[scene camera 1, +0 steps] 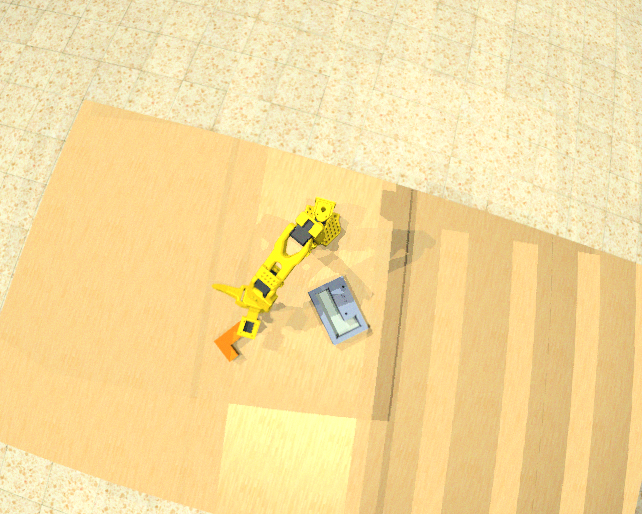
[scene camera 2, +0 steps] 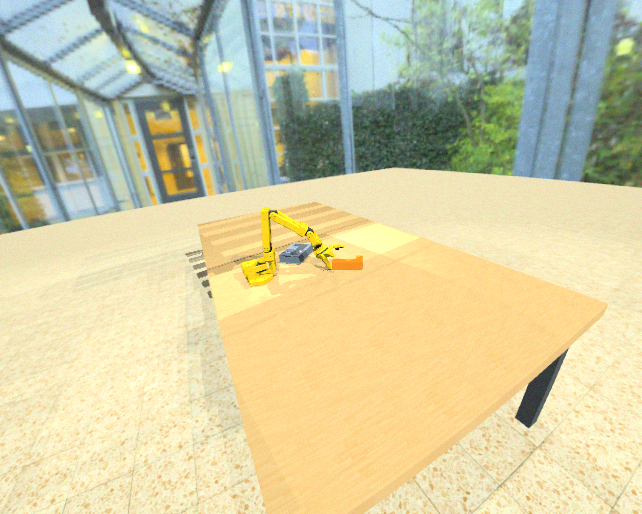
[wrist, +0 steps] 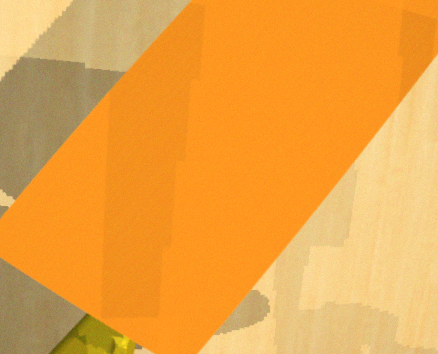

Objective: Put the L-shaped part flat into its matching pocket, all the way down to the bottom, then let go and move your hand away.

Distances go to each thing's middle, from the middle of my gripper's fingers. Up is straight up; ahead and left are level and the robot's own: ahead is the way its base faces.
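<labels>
There's an orange L-shaped part (wrist: 163, 209) that sits 70 mm below my hand, 100 mm ahead of it and 10 mm to the left of it. As for the grey block with L-shaped pocket (scene camera 1: 333, 301), that one's 230 mm to the left of my hand, 30 mm behind it and 70 mm below it.
</labels>
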